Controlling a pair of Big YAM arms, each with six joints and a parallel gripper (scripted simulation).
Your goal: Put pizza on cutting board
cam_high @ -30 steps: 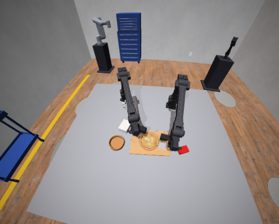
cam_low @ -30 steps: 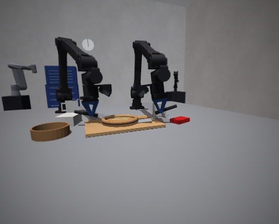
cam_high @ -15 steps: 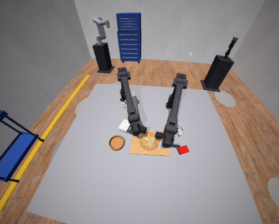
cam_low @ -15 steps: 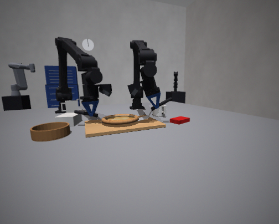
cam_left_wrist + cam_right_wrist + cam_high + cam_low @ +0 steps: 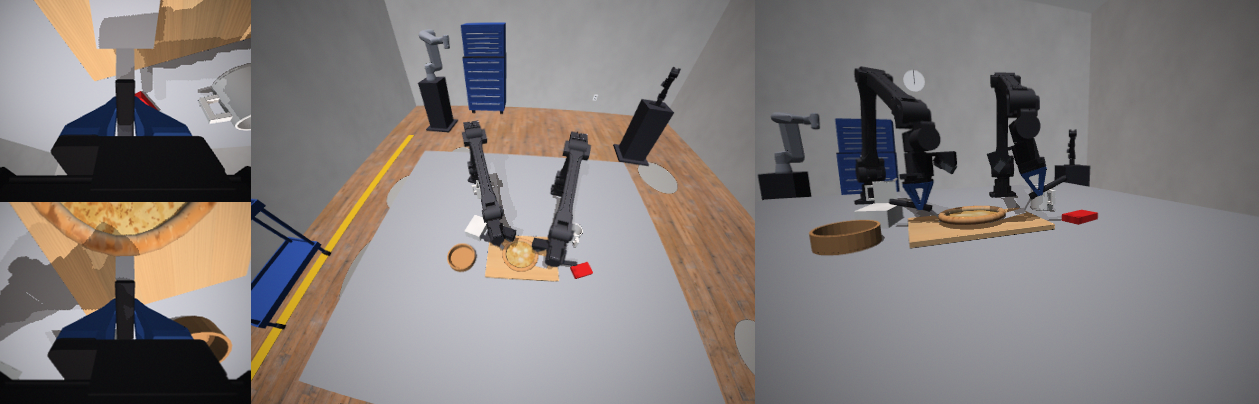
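Right now the pizza is 30 mm ahead of my right hand, 140 mm to the left of it and 30 mm below it. The rest, counted from my right hand: wooden cutting board: 30 mm ahead, 150 mm to the left, 50 mm below; then wooden bowl: 100 mm ahead, 160 mm to the right, 50 mm below.
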